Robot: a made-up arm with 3 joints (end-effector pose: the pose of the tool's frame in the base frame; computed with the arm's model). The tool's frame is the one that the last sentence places.
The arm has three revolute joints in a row. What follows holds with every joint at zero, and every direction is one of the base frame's. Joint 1 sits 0.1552 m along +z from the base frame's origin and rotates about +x. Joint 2 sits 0.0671 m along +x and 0.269 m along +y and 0.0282 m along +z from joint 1 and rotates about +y. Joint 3 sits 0.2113 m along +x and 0.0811 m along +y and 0.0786 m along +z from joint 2 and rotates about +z. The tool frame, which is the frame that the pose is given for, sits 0.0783 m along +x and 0.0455 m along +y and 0.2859 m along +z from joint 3; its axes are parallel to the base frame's.
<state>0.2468 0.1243 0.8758</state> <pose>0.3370 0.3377 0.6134 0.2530 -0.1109 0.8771</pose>
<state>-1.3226 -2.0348 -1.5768</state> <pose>-0.3736 0.1581 -0.0848 2.0244 -1.3172 -1.5601</pose>
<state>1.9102 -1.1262 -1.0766</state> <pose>-0.1379 -0.5208 0.2924 2.2356 1.3366 -0.4971</pose>
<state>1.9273 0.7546 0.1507</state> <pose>0.5221 -0.2363 0.5013 1.8489 -0.3866 0.6798</pose>
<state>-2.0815 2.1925 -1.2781</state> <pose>0.2018 -0.4983 0.1039 0.4246 -1.2530 2.1387</pose>
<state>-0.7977 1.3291 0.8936</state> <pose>0.4748 0.2334 -0.2313 0.4461 1.3844 0.6275</pose>
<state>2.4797 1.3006 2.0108</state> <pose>0.4549 -0.3129 0.4070 -1.7890 -0.2344 -1.6880</pose>
